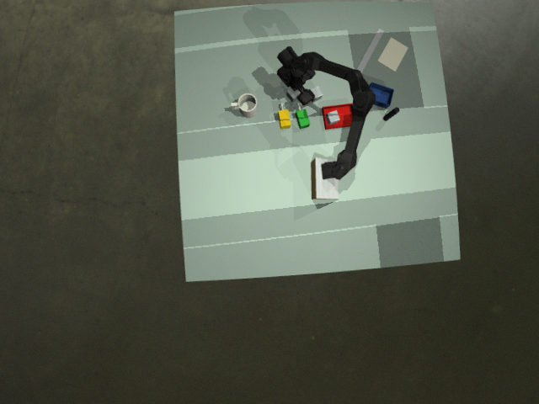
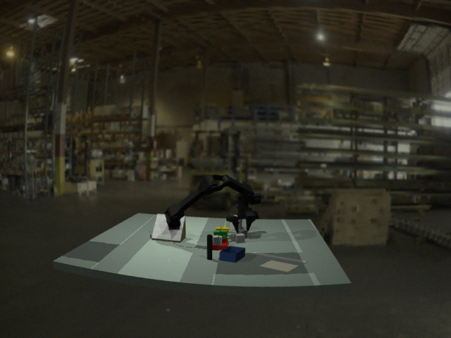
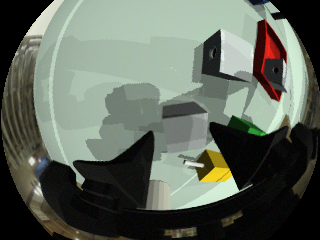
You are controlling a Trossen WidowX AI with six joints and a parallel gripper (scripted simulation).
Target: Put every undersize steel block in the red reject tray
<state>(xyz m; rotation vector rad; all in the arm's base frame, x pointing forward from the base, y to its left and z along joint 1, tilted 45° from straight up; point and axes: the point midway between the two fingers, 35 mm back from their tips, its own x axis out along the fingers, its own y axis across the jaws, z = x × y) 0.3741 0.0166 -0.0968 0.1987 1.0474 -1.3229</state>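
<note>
My gripper tip is 190 mm to the left of the red reject tray, 130 mm past it and 30 mm above it. Round my gripper tip: steel block: 100 mm to the right, 20 mm behind, 10 mm below; yellow block: 90 mm behind, 60 mm to the left, 10 mm below; green GO gauge: 100 mm behind, 20 mm to the right, 10 mm below.
</note>
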